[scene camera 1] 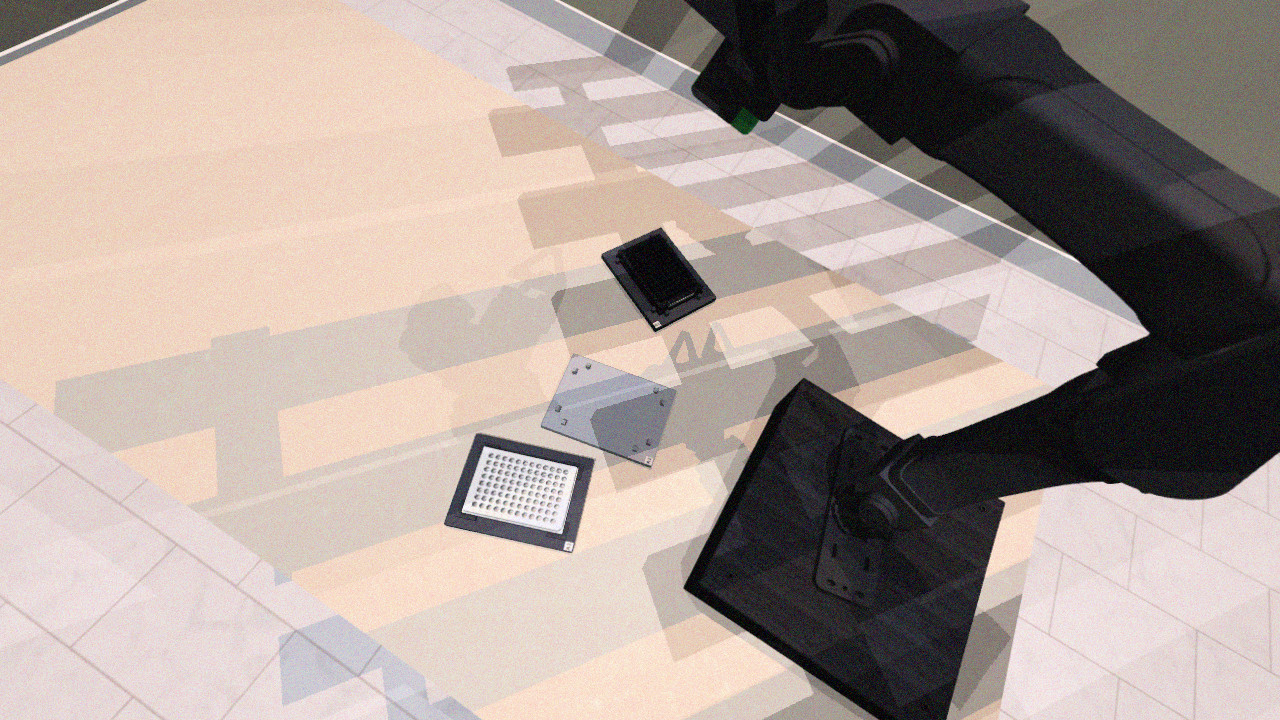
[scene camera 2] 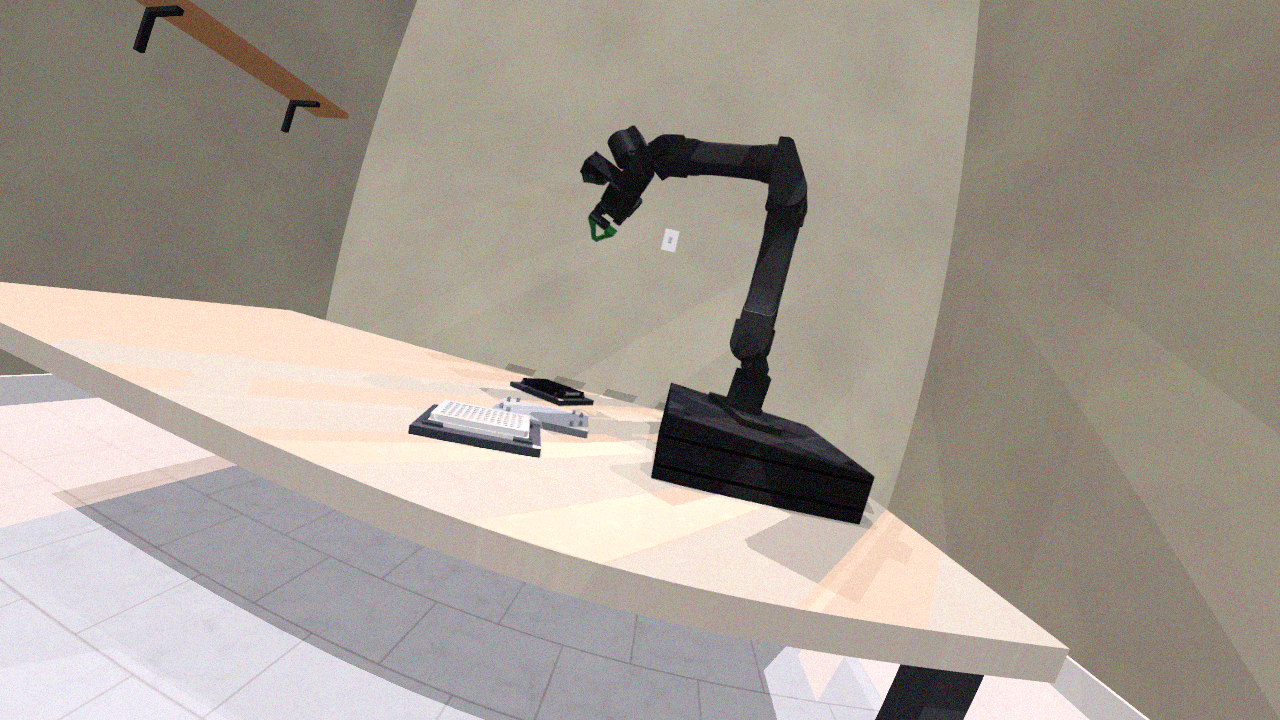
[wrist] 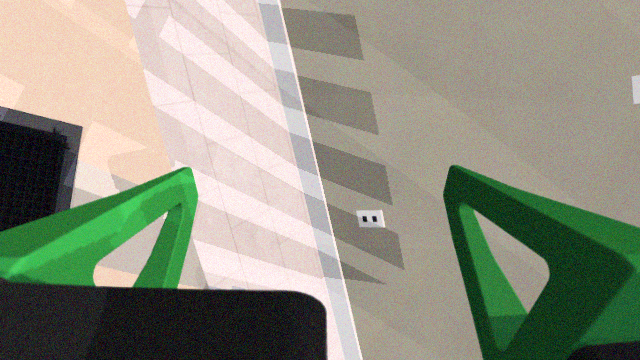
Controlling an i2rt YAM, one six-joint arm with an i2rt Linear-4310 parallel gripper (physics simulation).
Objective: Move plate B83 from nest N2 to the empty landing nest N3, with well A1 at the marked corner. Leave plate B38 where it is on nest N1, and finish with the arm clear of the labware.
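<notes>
A white many-welled plate (scene camera 1: 520, 488) (scene camera 2: 478, 417) sits on a dark nest (scene camera 1: 510, 531) (scene camera 2: 474, 440). A black plate (scene camera 1: 660, 271) (scene camera 2: 553, 389) (wrist: 27, 175) sits on another dark nest (scene camera 1: 702, 298) (wrist: 74, 137). Between them lies the empty light grey nest (scene camera 1: 617, 407) (scene camera 2: 572, 421), with small pins near its corners and a small tag at one corner. I cannot read the plate names or nest tags. My gripper (scene camera 2: 601, 233) (wrist: 320, 180) is open and empty, high above the table and beyond the black plate; one green fingertip shows in scene camera 1.
The arm's black base block (scene camera 1: 760, 573) (scene camera 2: 760, 465) stands on the table (scene camera 1: 179, 179) (scene camera 2: 608, 528), to the right of the nests. The wall (scene camera 2: 492, 223) is behind the arm. A wooden shelf (scene camera 2: 250, 58) hangs at the upper left in scene camera 2.
</notes>
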